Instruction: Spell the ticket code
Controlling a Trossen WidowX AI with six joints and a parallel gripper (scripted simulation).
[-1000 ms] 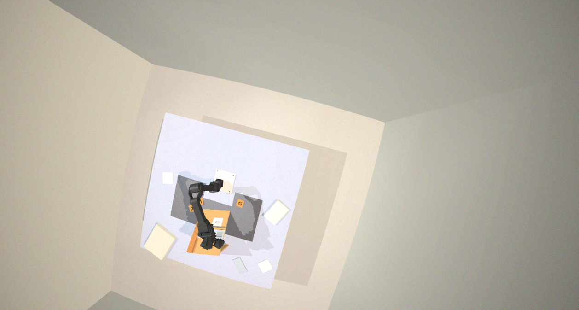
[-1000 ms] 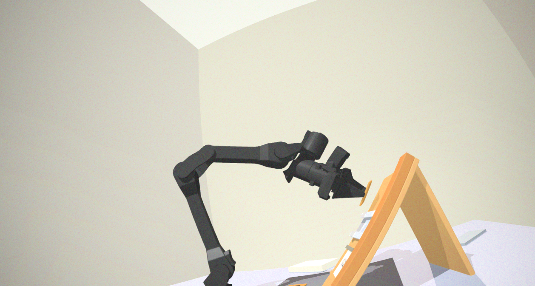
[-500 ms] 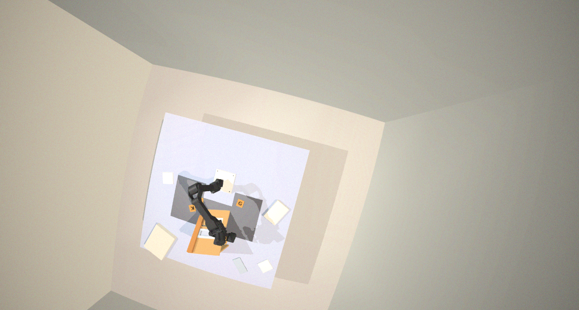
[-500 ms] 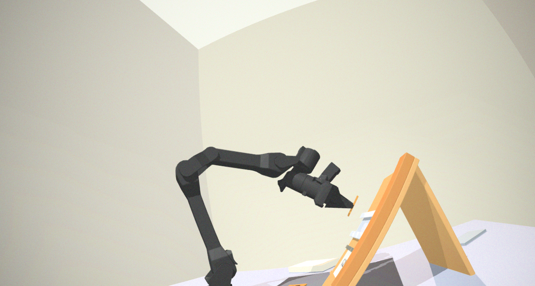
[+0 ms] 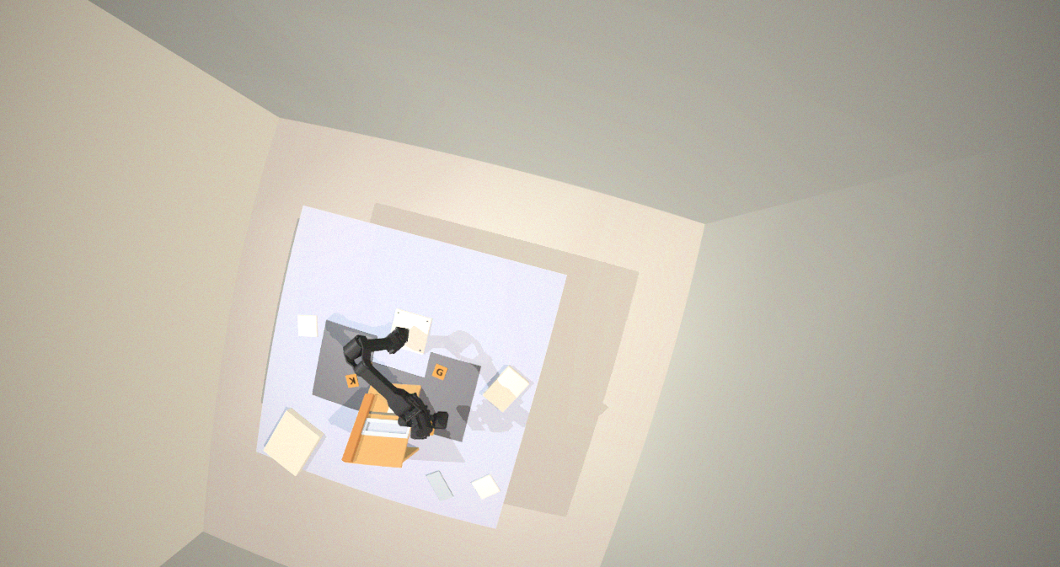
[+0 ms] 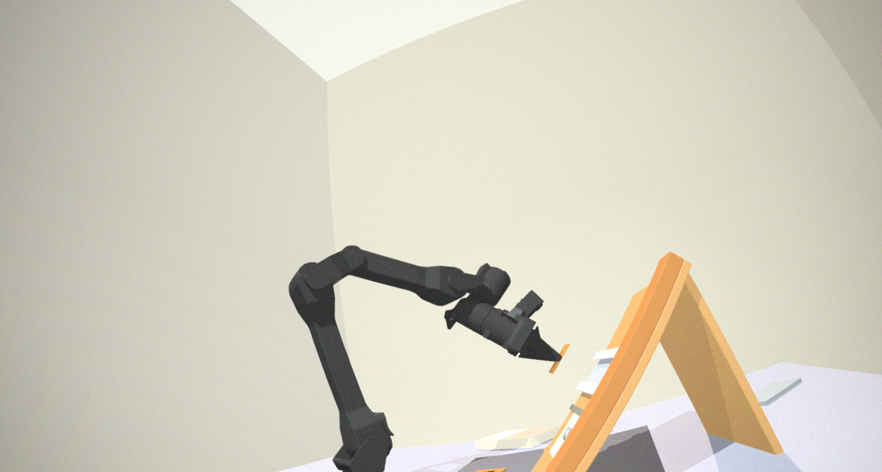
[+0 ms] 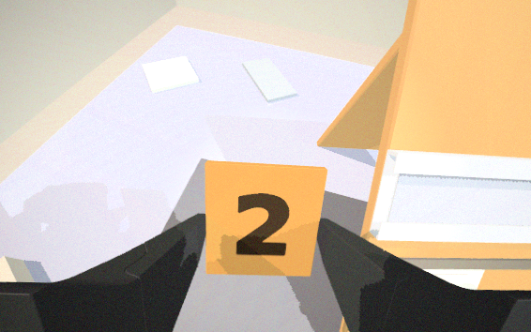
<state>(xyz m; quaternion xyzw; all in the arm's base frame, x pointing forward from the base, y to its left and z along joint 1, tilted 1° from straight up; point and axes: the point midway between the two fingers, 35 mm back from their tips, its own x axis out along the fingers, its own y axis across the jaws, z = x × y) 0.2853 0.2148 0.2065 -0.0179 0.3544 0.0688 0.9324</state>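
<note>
My gripper tip is now 170 mm to the left of the white ticket and 110 mm above it. From my gripper tip the other things lie so: grey slab: 410 mm ahead, 190 mm below, 40 mm to the left; then grey mat: 230 mm to the right, 200 mm below, 110 mm behind.
</note>
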